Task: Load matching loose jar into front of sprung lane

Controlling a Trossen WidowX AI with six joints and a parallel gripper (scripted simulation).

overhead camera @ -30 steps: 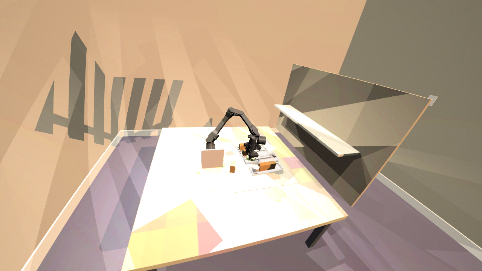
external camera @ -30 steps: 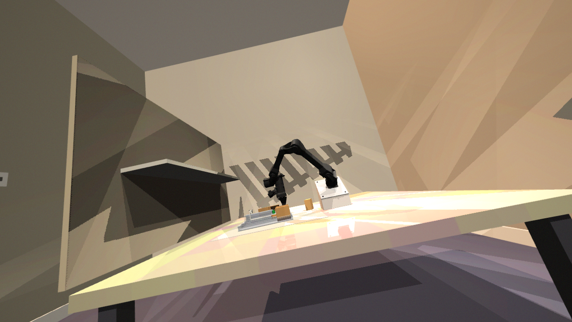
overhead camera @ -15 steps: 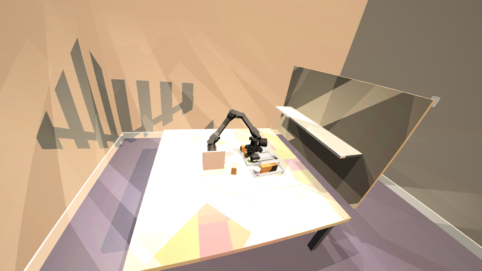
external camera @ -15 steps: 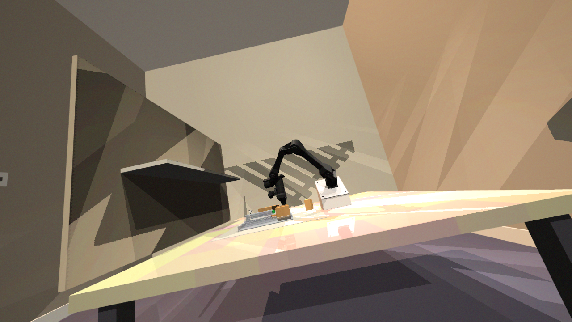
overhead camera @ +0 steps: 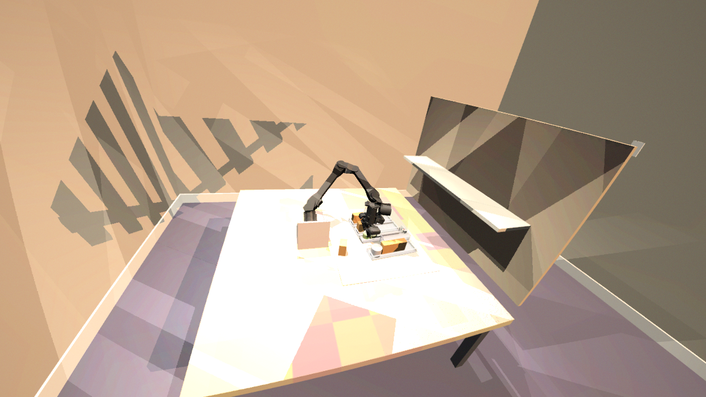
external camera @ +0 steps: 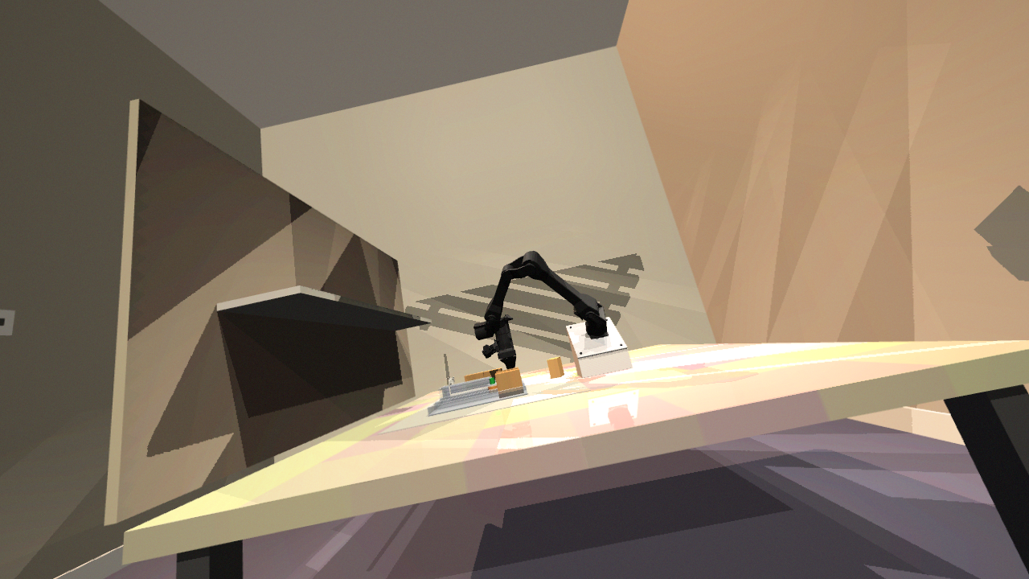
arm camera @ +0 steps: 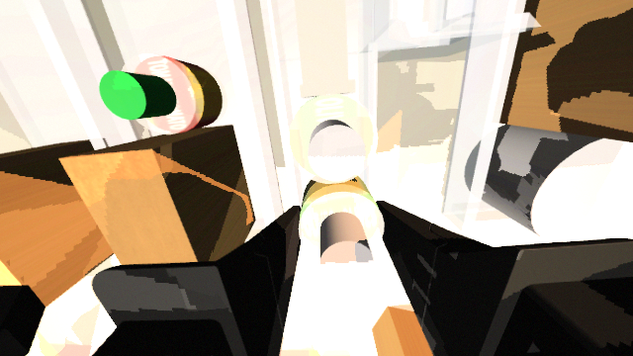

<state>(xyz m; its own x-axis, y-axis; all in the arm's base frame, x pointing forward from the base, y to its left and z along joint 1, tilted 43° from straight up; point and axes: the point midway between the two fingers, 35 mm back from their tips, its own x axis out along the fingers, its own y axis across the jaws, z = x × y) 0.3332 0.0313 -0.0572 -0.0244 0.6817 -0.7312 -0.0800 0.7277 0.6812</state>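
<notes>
Now: the lane rack 14 cm ahead of my gripper tip, 1 cm to the right of it and 2 cm below it. From my gripper tip the other things lie so: shelf: 50 cm ahead, 3 cm to the left, 33 cm above.
</notes>
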